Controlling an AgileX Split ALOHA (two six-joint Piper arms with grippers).
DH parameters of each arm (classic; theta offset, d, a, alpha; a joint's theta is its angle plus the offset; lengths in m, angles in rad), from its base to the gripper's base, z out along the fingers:
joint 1: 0 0.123 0 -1.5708
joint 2: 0.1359 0 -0.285 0
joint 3: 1.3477 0 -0.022 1.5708
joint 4: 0 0.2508 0 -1.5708
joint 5: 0 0 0.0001 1.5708
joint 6: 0 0.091 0 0
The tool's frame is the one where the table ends.
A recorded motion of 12 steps. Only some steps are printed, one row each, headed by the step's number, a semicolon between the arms.
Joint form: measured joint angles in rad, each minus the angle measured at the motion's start. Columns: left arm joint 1, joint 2, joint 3, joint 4, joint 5, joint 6; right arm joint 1, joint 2, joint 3, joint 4, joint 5, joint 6.
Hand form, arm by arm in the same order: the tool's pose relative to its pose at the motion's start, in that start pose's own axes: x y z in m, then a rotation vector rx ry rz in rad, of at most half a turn. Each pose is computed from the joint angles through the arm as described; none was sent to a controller.
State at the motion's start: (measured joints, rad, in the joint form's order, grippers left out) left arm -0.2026 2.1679 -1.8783 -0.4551 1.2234 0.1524; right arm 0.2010 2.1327 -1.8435 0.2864 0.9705 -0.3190
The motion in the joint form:
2: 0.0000 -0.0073 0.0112 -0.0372 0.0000 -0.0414; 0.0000 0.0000 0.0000 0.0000 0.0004 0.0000
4: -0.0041 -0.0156 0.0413 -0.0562 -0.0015 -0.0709; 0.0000 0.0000 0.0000 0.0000 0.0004 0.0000
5: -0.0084 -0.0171 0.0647 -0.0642 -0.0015 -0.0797; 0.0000 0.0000 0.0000 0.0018 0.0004 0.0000
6: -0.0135 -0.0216 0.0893 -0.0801 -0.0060 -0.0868; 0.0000 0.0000 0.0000 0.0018 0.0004 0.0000
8: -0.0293 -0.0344 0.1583 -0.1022 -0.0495 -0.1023; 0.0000 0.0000 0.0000 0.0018 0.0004 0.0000
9: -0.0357 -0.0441 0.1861 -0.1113 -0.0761 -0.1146; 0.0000 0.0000 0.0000 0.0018 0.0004 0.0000
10: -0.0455 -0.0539 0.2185 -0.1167 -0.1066 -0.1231; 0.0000 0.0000 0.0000 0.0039 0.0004 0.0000
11: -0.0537 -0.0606 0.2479 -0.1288 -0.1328 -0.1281; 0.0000 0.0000 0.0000 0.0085 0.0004 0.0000
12: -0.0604 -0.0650 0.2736 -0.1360 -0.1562 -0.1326; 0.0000 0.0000 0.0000 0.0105 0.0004 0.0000
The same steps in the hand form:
2: 0.0014 -0.0034 -0.0007 0.0345 -0.0011 -0.0557; 0.0000 0.0000 0.0000 -0.0001 0.0004 0.0000
4: 0.0061 -0.0052 0.0030 0.0515 0.0172 -0.0976; 0.0000 0.0000 0.0000 -0.0001 0.0004 0.0000
5: 0.0099 -0.0056 0.0082 0.0581 0.0381 -0.1151; 0.0000 0.0001 0.0000 -0.0015 -0.0001 0.0010
6: 0.0137 -0.0073 0.0123 0.0713 0.0524 -0.1325; 0.0000 0.0001 0.0000 -0.0015 -0.0001 0.0010
8: 0.0225 -0.0102 0.0243 0.0821 0.0648 -0.1694; 0.0000 0.0001 0.0000 -0.0015 -0.0001 0.0010
9: 0.0254 -0.0120 0.0272 0.0850 0.0570 -0.1891; 0.0000 0.0001 0.0000 -0.0015 -0.0001 0.0010
10: 0.0293 -0.0142 0.0316 0.0837 0.0511 -0.2027; -0.0001 0.0003 0.0000 -0.0032 -0.0006 0.0022
11: 0.0330 -0.0161 0.0362 0.0884 0.0480 -0.2174; -0.0002 0.0006 0.0000 -0.0068 -0.0018 0.0048
12: 0.0363 -0.0169 0.0407 0.0887 0.0462 -0.2301; -0.0002 0.0008 0.0000 -0.0084 -0.0023 0.0059

